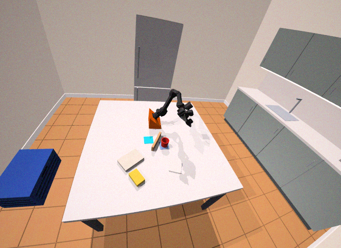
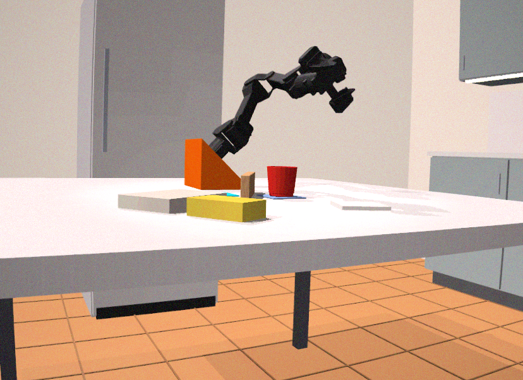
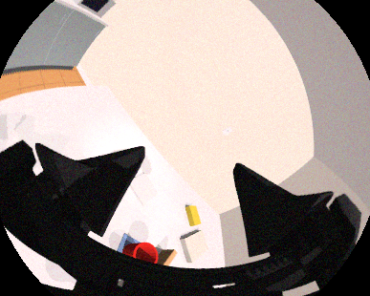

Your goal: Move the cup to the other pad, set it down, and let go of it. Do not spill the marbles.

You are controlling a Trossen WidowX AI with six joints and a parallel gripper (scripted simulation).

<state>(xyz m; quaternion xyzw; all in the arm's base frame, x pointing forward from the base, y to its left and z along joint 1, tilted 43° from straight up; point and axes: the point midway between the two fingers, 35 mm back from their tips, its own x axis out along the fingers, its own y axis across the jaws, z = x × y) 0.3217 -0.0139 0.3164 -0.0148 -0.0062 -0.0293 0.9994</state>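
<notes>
The cup is 40 mm behind my gripper tip, 150 mm to the right of it and 260 mm below it. Also, from my gripper tip: light blue pad 40 mm behind, 150 mm to the right, 310 mm below; then white flat tile 200 mm ahead, 100 mm to the right, 300 mm below; then wooden bar 80 mm behind, 220 mm to the right, 280 mm below.
</notes>
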